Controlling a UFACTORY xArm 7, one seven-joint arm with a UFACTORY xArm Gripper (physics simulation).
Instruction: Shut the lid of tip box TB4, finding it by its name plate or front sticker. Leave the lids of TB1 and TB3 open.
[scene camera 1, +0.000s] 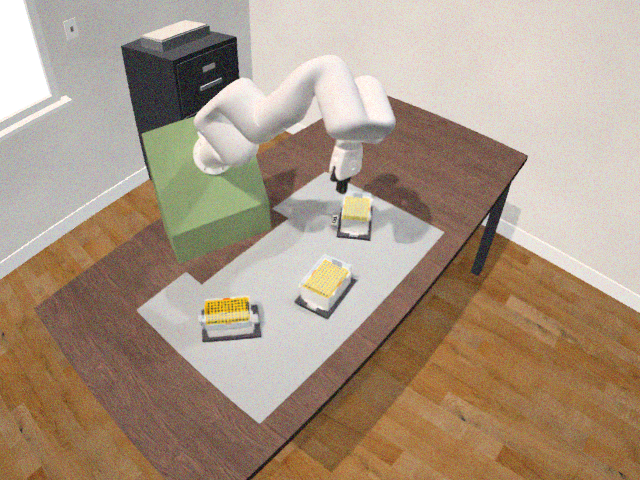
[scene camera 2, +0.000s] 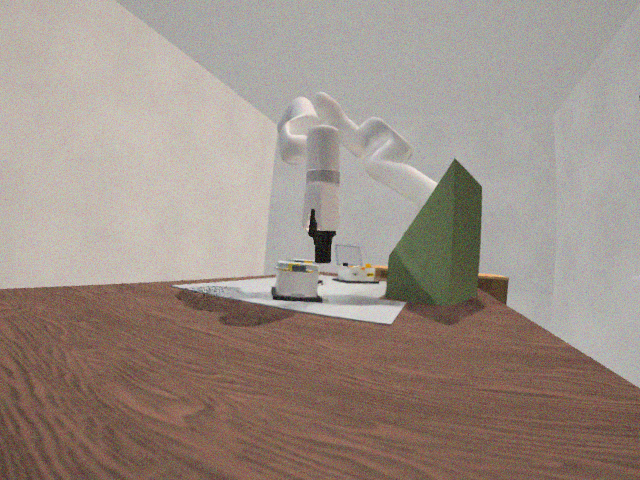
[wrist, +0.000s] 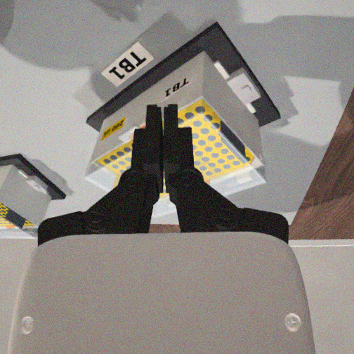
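Pixels of known places: gripper, fingertip midpoint: (scene camera 1: 340, 191) (scene camera 2: 322, 262); arm's base, origin of the base link: (scene camera 2: 443, 206).
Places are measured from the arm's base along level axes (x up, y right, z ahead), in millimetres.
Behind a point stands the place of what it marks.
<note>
My gripper (scene camera 1: 341, 190) {x -183, y -267, z 270 mm} (scene camera 2: 322, 258) {x -183, y -267, z 270 mm} (wrist: 163, 122) is shut and empty, pointing down close to tip box TB1 (scene camera 1: 355, 212) {x -190, y -220, z 358 mm} (scene camera 2: 297, 284) {x -233, y -310, z 309 mm} (wrist: 142, 105). TB1's name plate (wrist: 127, 64) and front sticker (wrist: 177, 88) read in the wrist view. Its yellow tips look pale, as if under a clear lid that appears down; contact is unclear. The middle box (scene camera 1: 325, 281) {x -190, y 55, z 451 mm}, TB4, also has pale tips, and part of it (wrist: 24, 192) shows in the wrist view, label hidden. Its lid also appears down. The third box, TB3 (scene camera 1: 228, 316) {x -124, y 325, z 376 mm} (scene camera 2: 355, 273) {x -230, y 224, z 300 mm}, has brighter tips and a raised clear lid (scene camera 2: 348, 254) {x -160, y 330, z 359 mm}.
The boxes stand on dark bases on a grey mat (scene camera 1: 248, 372) {x -267, y 357, z 444 mm} (scene camera 2: 361, 311) {x -267, y -342, z 160 mm} on the brown table (scene camera 1: 124, 351) {x -270, y 542, z 144 mm} (scene camera 2: 310, 403) {x -270, y -715, z 122 mm}. A green block (scene camera 1: 206, 196) {x -94, y 78, z 38 mm} (scene camera 2: 439, 253) {x -141, y -128, z 12 mm} carries the arm base. A dark cabinet (scene camera 1: 155, 82) stands behind it.
</note>
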